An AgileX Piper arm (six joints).
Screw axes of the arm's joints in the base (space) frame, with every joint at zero. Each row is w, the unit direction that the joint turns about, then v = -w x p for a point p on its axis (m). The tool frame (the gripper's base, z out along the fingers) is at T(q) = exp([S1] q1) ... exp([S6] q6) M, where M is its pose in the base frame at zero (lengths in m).
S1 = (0, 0, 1, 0, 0, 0)
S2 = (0, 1, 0, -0.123, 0, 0)
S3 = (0, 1, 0, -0.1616, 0, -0.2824)
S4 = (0.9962, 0, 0.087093, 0, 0.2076, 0)
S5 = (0, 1, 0, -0.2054, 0, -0.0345)
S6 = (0.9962, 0, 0.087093, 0, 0.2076, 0)
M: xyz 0.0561 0 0.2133 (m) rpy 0 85 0 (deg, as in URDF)
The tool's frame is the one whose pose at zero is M.
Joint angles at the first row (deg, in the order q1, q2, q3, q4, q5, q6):
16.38, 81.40, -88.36, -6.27, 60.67, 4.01
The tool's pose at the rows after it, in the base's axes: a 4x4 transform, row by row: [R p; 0 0 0 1], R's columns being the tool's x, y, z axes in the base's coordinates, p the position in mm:
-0.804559 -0.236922 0.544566 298.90; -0.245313 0.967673 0.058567 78.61; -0.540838 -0.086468 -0.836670 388.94; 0 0 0 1
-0.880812 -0.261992 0.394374 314.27; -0.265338 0.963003 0.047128 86.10; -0.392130 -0.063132 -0.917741 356.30; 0 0 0 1
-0.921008 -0.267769 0.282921 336.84; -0.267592 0.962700 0.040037 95.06; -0.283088 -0.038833 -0.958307 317.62; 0 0 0 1
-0.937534 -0.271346 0.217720 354.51; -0.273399 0.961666 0.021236 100.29; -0.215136 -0.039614 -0.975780 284.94; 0 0 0 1
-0.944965 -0.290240 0.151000 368.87; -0.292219 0.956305 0.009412 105.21; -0.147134 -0.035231 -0.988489 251.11; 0 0 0 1
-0.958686 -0.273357 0.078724 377.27; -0.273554 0.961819 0.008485 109.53; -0.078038 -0.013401 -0.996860 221.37; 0 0 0 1
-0.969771 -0.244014 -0.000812 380.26; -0.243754 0.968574 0.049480 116.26; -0.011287 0.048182 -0.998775 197.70; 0 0 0 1
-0.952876 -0.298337 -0.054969 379.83; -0.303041 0.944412 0.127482 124.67; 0.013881 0.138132 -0.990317 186.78; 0 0 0 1
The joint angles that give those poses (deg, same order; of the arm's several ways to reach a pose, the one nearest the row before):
16.38, 85.20, -88.36, -6.14, 65.50, 2.06
16.38, 90.46, -88.36, -4.03, 69.84, 1.03
16.38, 96.98, -88.36, -2.52, 69.96, 1.03
16.38, 102.27, -88.36, -2.52, 68.69, 1.03
16.37, 107.47, -88.36, -2.08, 67.41, 0.00
16.38, 111.86, -88.36, -0.87, 67.03, 0.79
16.38, 115.30, -88.36, 2.96, 67.33, 1.13
16.37, 116.98, -88.36, 8.57, 67.58, -4.57

